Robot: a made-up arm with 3 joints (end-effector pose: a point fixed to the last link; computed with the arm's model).
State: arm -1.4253 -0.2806 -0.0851
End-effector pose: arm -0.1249 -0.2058 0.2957 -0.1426 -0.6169 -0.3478 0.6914
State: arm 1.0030 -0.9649 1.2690
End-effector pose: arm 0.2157 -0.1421 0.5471 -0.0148 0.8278 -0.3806 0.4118
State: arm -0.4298 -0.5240 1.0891
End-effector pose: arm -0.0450 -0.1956 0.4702 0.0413 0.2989 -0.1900 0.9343
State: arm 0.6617 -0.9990 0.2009
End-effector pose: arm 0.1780 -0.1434 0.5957 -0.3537 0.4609 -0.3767 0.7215
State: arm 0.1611 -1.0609 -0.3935
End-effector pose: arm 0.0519 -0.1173 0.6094 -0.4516 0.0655 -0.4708 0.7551
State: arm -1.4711 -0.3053 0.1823
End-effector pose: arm -0.1116 -0.2092 0.2847 -0.0944 -0.5493 -0.3125 0.7692
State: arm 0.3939 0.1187 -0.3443
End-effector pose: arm 0.1840 -0.2314 0.5902 -0.3328 -0.0197 0.0720 0.9400
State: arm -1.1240 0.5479 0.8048
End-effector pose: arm -0.0464 -0.2426 0.4476 -0.3713 -0.2189 0.0745 0.8992
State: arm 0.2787 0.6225 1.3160
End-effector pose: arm 0.2010 -0.2502 0.5088 -0.2073 0.6135 0.3300 0.6868
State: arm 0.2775 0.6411 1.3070
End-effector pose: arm 0.2034 -0.2496 0.5084 -0.2118 0.6069 0.3379 0.6875
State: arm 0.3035 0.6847 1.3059
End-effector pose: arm 0.2132 -0.2484 0.5048 -0.2158 0.6086 0.3588 0.6740
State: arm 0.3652 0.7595 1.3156
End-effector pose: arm 0.2318 -0.2460 0.4956 -0.2174 0.6201 0.3962 0.6413
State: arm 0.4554 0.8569 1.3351
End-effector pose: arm 0.2557 -0.2420 0.4800 -0.2143 0.6370 0.4452 0.5918
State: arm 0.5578 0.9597 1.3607
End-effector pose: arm 0.2789 -0.2367 0.4594 -0.2054 0.6532 0.4962 0.5337
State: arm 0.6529 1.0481 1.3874
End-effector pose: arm 0.2968 -0.2313 0.4382 -0.1929 0.6655 0.5393 0.4786
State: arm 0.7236 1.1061 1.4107
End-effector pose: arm 0.3073 -0.2276 0.4217 -0.1812 0.6744 0.5670 0.4369
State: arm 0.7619 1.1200 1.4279
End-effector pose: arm 0.3108 -0.2269 0.4136 -0.1728 0.6839 0.5746 0.4151
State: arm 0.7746 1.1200 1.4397
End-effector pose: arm 0.3113 -0.2273 0.4113 -0.1698 0.6899 0.5747 0.4060
